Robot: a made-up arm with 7 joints. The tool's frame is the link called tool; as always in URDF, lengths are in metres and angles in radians.
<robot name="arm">
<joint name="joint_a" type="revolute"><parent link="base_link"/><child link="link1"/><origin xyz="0 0 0"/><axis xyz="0.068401 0.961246 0.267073"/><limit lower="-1.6" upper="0.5"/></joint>
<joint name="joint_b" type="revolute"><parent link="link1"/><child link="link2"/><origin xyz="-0.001 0.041 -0.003"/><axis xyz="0.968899 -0.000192 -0.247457"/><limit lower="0" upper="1.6"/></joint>
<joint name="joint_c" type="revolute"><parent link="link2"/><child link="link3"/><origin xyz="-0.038 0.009 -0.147"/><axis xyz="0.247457 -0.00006 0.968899"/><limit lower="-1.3" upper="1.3"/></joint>
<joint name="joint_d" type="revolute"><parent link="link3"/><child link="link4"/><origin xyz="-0.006 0 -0.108"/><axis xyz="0.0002 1 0.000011"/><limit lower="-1.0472" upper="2.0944"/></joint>
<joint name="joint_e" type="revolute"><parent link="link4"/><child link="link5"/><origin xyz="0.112 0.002 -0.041"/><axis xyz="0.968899 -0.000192 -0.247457"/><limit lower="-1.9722" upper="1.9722"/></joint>
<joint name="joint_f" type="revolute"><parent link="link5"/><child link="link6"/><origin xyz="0.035 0 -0.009"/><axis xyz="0.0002 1 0.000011"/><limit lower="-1.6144" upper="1.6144"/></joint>
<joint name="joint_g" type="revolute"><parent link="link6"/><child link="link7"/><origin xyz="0.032 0 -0.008"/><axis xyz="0.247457 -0.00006 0.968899"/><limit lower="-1.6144" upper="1.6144"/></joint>
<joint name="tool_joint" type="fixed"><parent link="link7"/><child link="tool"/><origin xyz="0 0 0" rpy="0 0.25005 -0.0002"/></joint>
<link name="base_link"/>
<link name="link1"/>
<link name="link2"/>
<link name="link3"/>
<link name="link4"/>
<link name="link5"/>
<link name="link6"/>
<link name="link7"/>
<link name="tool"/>
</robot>
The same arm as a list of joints. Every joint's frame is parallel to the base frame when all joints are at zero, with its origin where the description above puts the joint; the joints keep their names.
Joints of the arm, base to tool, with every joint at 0 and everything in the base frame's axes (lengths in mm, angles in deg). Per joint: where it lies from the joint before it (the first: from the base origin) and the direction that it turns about. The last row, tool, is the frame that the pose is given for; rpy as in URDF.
joint_a: axis 0.068403 0.961235 0.26711 origin 0.0 0.0 0.0
joint_b: axis 0.968889 -0.0002 -0.247497 origin -1.0 41.0 -3.0
joint_c: axis 0.247497 -0.0001 0.968889 origin -38.0 9.0 -147.0
joint_d: axis 0.0002 1 0 origin -6.0 0.0 -108.0
joint_e: axis 0.968889 -0.0002 -0.247497 origin 112.0 2.0 -41.0
joint_f: axis 0.0002 1 0 origin 35.0 0.0 -9.0
joint_g: axis 0.247497 -0.0001 0.968889 origin 32.0 0.0 -8.0
tool: origin 0.0 0.0 0.0 rpy 0.00 14.33 -0.01
Joint limits (deg, base to tool): -91.67..28.65 0.00..91.67 -74.48..74.48 -60.00..120.00 -113.00..113.00 -92.50..92.50 -92.50..92.50

